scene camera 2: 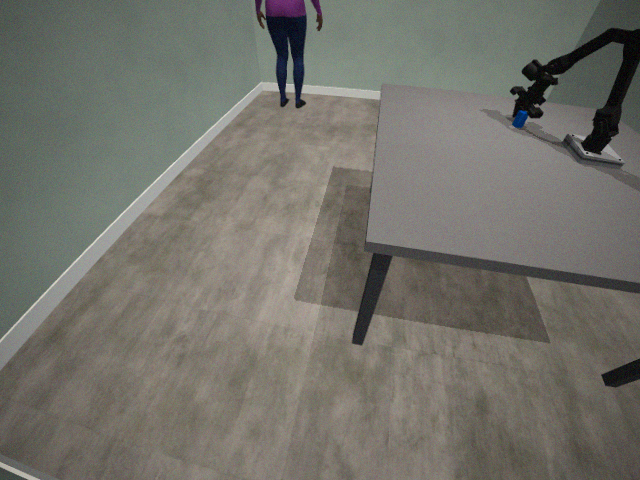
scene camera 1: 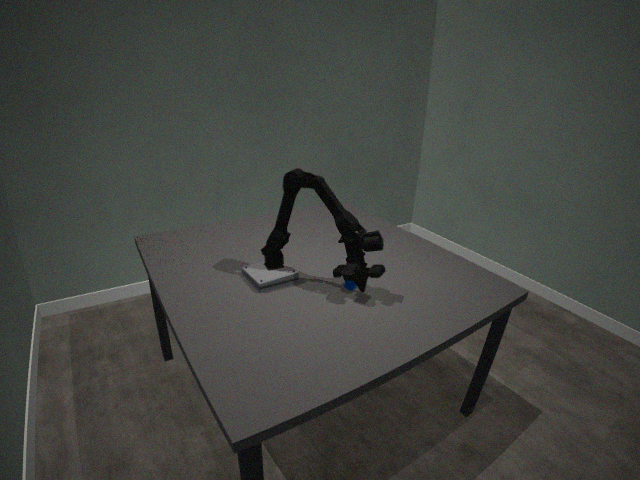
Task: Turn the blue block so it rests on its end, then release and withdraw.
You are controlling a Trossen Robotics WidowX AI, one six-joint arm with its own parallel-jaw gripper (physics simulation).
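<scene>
The blue block (scene camera 1: 350,285) (scene camera 2: 520,119) is at the table's far part, close to the gripper. In the scene camera 2 view it looks taller than wide and leans slightly; its foot is near the table surface. In the scene camera 1 view the fingers hide part of it. My gripper (scene camera 1: 362,287) (scene camera 2: 515,113) points down with its fingers together, shut with nothing between them. The fingers are right beside the block; whether they touch it I cannot tell. In the scene camera 2 view the block hides part of the fingertips.
The arm's white base plate (scene camera 1: 279,279) (scene camera 2: 608,158) is bolted on the grey table (scene camera 1: 289,356) (scene camera 2: 465,206), a short way from the block. The arm arches above the table between base and gripper. A person (scene camera 2: 287,36) in a purple top stands by the far wall, away from the table.
</scene>
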